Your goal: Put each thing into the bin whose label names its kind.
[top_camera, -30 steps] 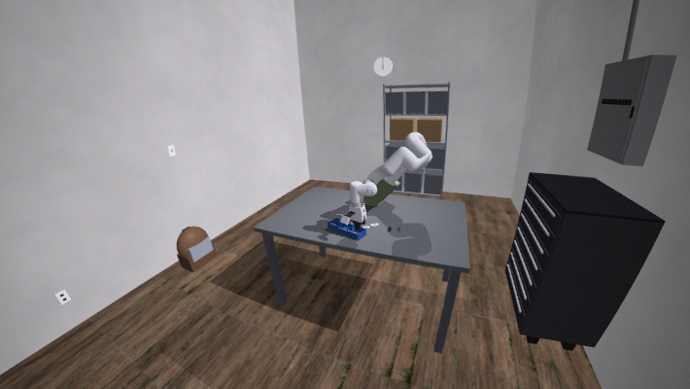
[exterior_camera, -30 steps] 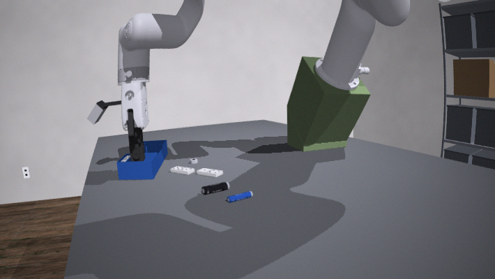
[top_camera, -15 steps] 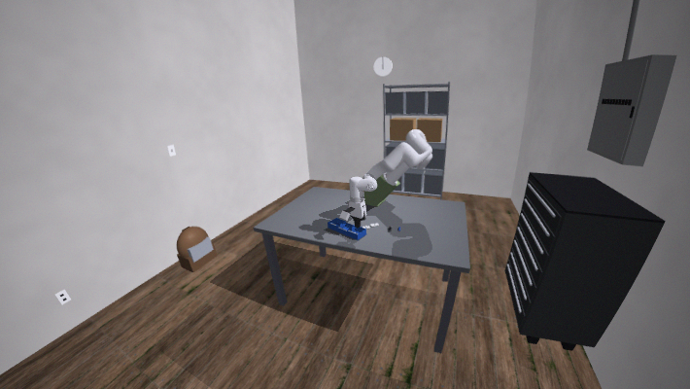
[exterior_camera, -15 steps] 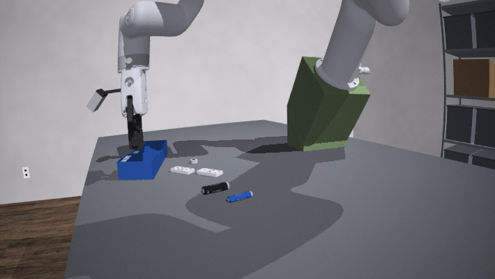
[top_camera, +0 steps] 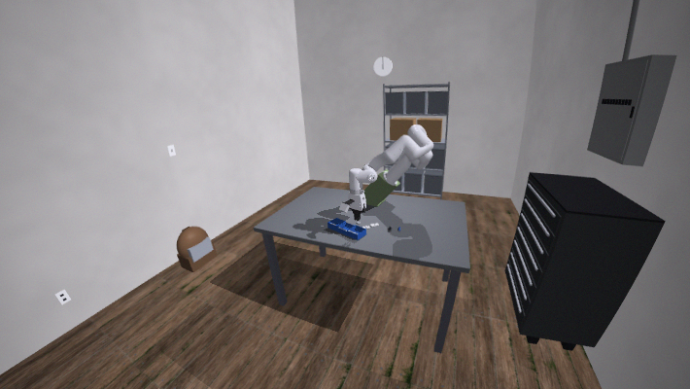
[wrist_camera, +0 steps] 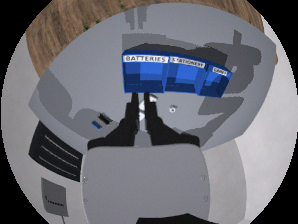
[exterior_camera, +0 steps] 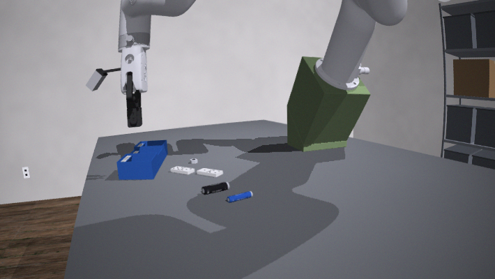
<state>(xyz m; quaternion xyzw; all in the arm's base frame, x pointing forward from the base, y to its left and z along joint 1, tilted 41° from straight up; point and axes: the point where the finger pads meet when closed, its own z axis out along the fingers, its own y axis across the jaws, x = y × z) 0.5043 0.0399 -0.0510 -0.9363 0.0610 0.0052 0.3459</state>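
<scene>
The white dotted piece is 160 mm behind my hand, 120 mm below it and 40 mm to the left of it. From my hand the other things lie so: blue bin (110 mm below, 90 mm to the right, 10 mm behind); small nut (140 mm behind, 120 mm below, 70 mm to the right); white domino (120 mm below, 100 mm behind).
</scene>
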